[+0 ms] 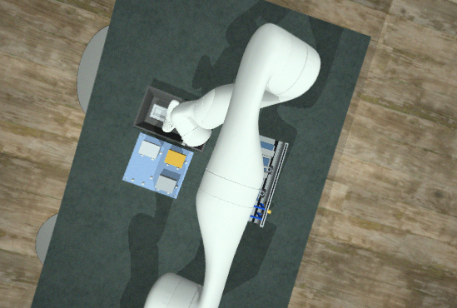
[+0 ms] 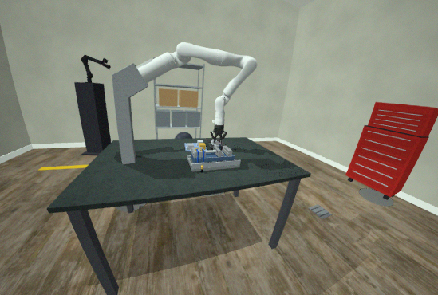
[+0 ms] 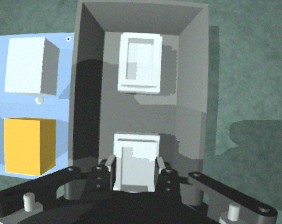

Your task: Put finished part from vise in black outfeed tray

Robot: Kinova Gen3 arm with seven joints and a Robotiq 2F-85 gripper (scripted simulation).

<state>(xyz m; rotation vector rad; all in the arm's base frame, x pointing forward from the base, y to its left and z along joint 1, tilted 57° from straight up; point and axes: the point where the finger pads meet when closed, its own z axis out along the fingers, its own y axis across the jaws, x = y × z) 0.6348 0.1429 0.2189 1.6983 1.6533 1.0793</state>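
Now: hand 120 mm past the orange block, 10 mm to the left of it and 40 mm above it. Round my hand: light blue fixture plate: 170 mm behind, 30 mm to the left, 60 mm below; then vise: 70 mm behind, 250 mm to the right, 30 mm below.
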